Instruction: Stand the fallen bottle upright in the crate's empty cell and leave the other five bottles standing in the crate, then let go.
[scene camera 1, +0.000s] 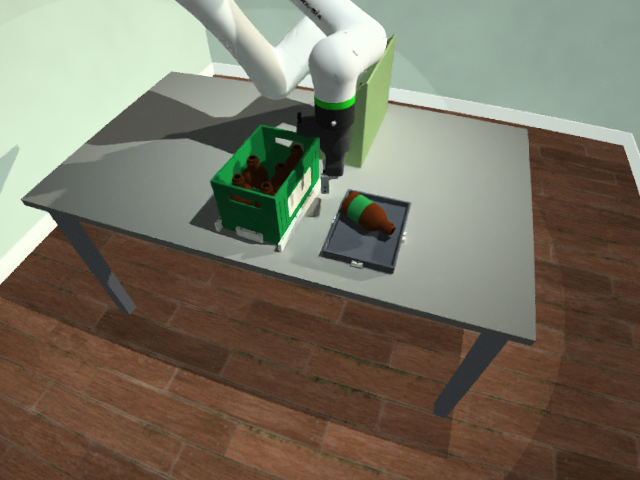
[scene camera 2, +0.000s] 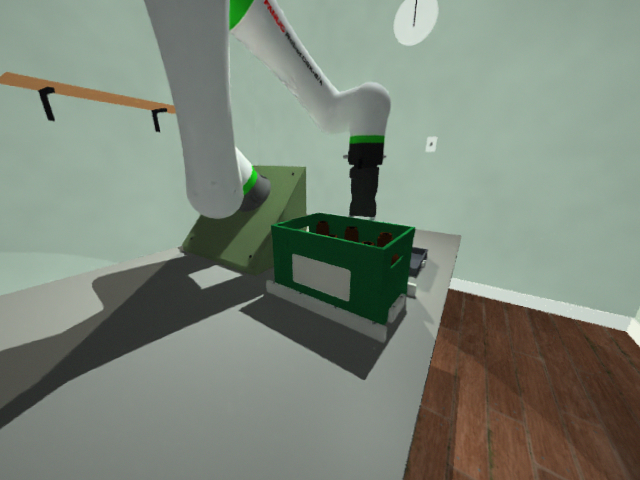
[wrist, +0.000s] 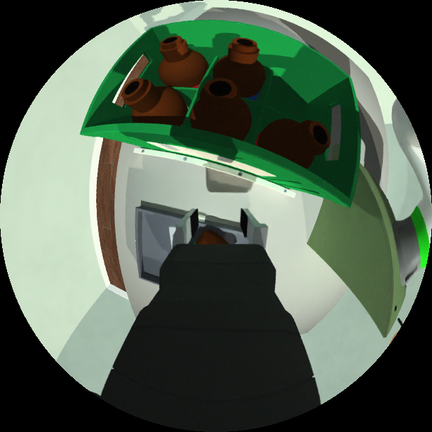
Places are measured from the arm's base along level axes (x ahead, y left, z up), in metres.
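Pixels of known places: gripper, fingertip midpoint: (scene camera 1: 326, 185); arm's base at its link origin: (scene camera 2: 253, 194).
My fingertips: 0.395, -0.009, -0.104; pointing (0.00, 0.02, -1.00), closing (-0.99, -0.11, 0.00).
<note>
For each thing: its top centre in the pictures, then the offset to it from my fingertips, as dx, dy, dz. "spot": a spot on its surface instead. Level surfaces: height alone.
- fallen brown bottle at its top centre: (scene camera 1: 371, 206) +0.035, +0.131, -0.022
- dark tray at a spot on its surface: (scene camera 1: 356, 249) spot: +0.129, +0.108, -0.096
- green crate at its top centre: (scene camera 2: 342, 226) (scene camera 1: 267, 157) +0.001, -0.161, +0.074
- table at its surface level: dz -0.101
The fallen brown bottle (scene camera 1: 373, 215) (wrist: 211, 237) with a green label lies on its side in the dark tray (scene camera 1: 356, 249) (scene camera 2: 417, 262) (wrist: 150, 240), neck toward the tray's right side in scene camera 1. The green crate (scene camera 1: 248, 217) (scene camera 2: 369, 279) (wrist: 125, 131) holds several brown bottles (scene camera 1: 252, 167) (scene camera 2: 351, 233) (wrist: 220, 107), standing in their cells. Its empty cell (wrist: 295, 97) is in the far right corner in the wrist view. My gripper (scene camera 1: 326, 184) (wrist: 219, 217) is open and empty, between crate and tray, above the table. In scene camera 2 its fingertips are hidden behind the crate.
A green slanted panel (scene camera 1: 374, 105) (scene camera 2: 279, 206) (wrist: 355, 255) stands on the table (scene camera 1: 460, 206) (scene camera 2: 206, 392) behind the gripper in scene camera 1. White rails (scene camera 1: 281, 244) (scene camera 2: 330, 310) run along the crate's base. The crate's wall rises close beside the gripper.
</note>
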